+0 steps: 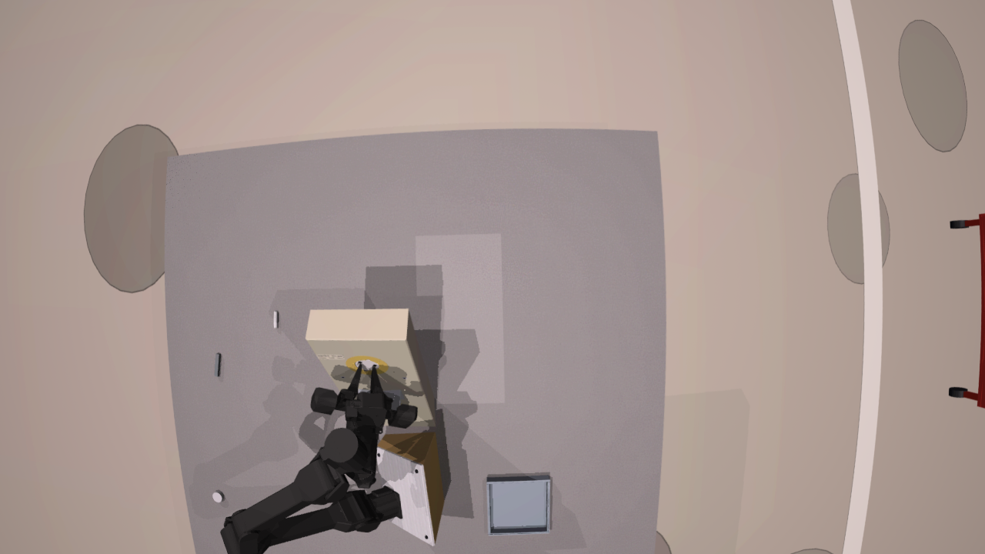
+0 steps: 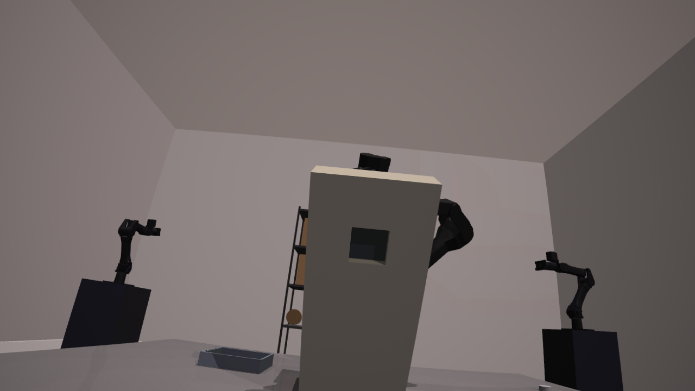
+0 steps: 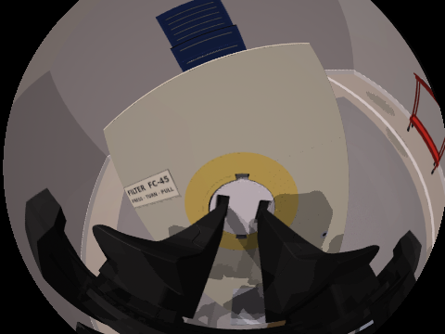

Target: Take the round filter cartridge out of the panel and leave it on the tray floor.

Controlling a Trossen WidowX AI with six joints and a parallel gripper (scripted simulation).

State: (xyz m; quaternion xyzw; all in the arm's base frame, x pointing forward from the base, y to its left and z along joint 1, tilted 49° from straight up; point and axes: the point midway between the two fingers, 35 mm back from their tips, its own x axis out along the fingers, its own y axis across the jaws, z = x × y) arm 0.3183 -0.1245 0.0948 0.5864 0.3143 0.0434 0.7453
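Right now my gripper tip is 1 cm short of the filter cartridge and 1 cm above it. Also, from my gripper tip: tray (42 cm behind, 27 cm to the right, 27 cm below).
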